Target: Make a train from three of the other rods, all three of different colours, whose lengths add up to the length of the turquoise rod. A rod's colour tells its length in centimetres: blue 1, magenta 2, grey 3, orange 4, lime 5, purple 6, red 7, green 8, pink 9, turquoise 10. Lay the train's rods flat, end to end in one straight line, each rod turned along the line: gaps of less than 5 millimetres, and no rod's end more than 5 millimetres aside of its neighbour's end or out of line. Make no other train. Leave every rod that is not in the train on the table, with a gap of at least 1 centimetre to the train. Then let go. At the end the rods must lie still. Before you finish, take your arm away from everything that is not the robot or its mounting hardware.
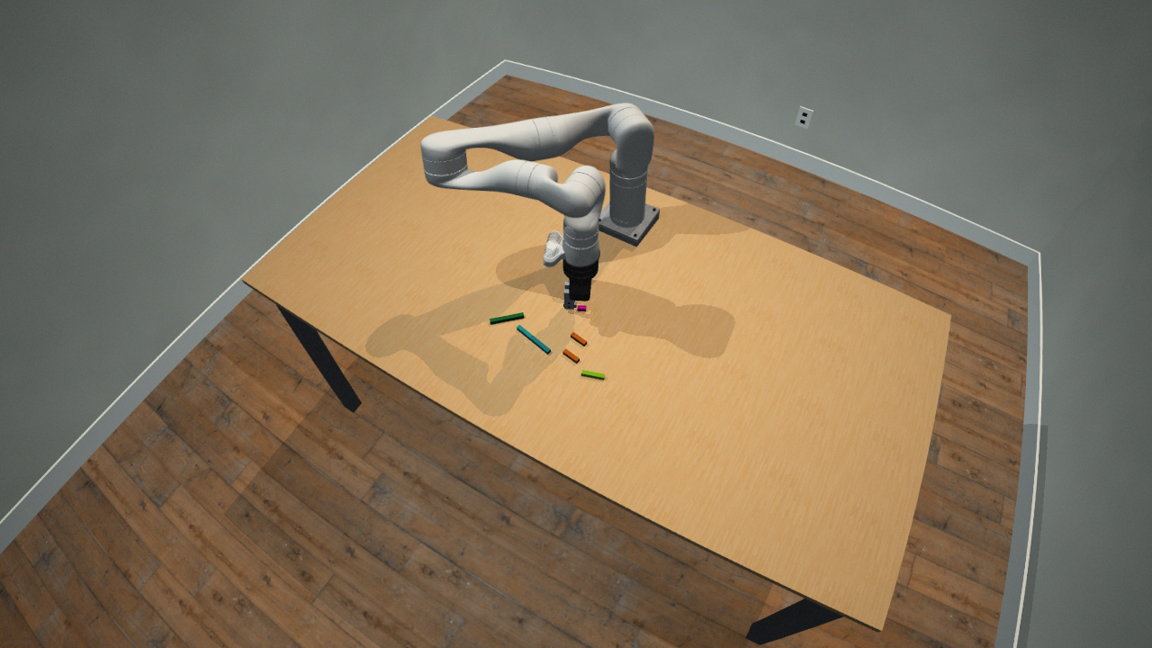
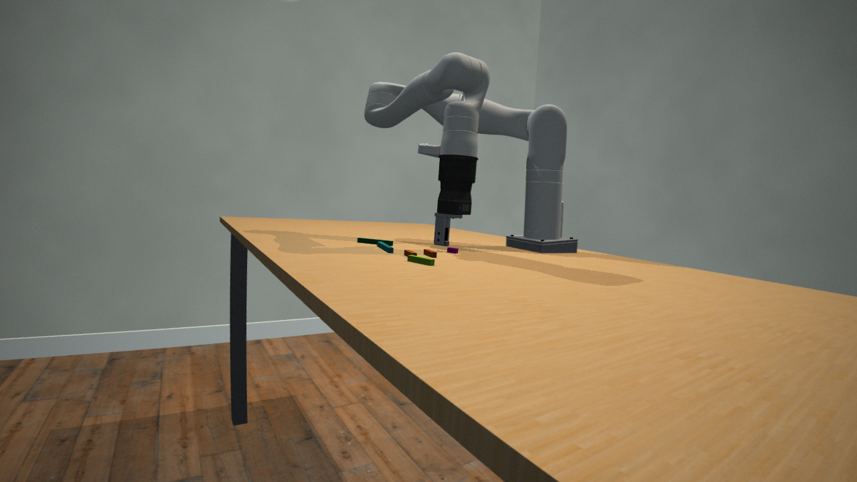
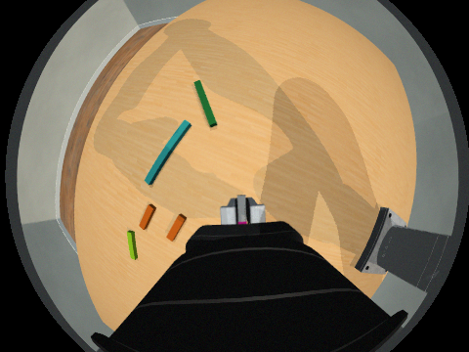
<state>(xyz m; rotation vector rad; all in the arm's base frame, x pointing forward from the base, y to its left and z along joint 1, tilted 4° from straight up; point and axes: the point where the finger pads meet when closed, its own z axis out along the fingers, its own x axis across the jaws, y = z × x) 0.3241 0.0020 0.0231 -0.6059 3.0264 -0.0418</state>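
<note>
Right now my hand is 10 mm past the magenta rod, 30 mm to the right of it and 30 mm above it. Round my hand: green rod: 90 mm ahead, 110 mm to the right, 30 mm below; grey rod: 20 mm below; turquoise rod: 120 mm ahead, 30 mm to the right, 30 mm below.
</note>
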